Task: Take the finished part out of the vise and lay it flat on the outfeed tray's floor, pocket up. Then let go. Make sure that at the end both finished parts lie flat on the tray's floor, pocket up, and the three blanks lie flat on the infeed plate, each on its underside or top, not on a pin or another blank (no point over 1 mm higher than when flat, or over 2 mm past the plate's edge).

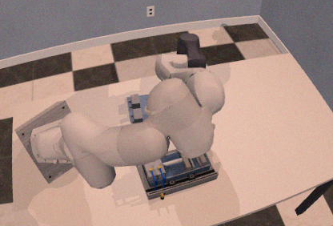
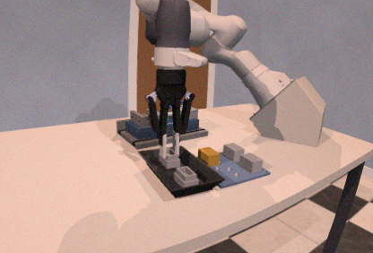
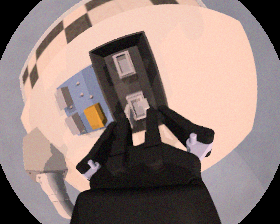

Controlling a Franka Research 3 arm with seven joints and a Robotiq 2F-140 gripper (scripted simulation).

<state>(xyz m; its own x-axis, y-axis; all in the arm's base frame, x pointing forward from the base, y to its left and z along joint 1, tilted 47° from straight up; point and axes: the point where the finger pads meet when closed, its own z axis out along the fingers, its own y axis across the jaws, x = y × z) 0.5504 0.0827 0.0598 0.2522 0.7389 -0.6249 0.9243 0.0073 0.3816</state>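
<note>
The yellow block is 12 cm behind my hand, 5 cm below it and 4 cm to the left of it. Round my hand: blue vise (25 cm to the right, 17 cm behind, 4 cm below); then blue fixture plate (14 cm behind, 9 cm to the left, 8 cm below).
</note>
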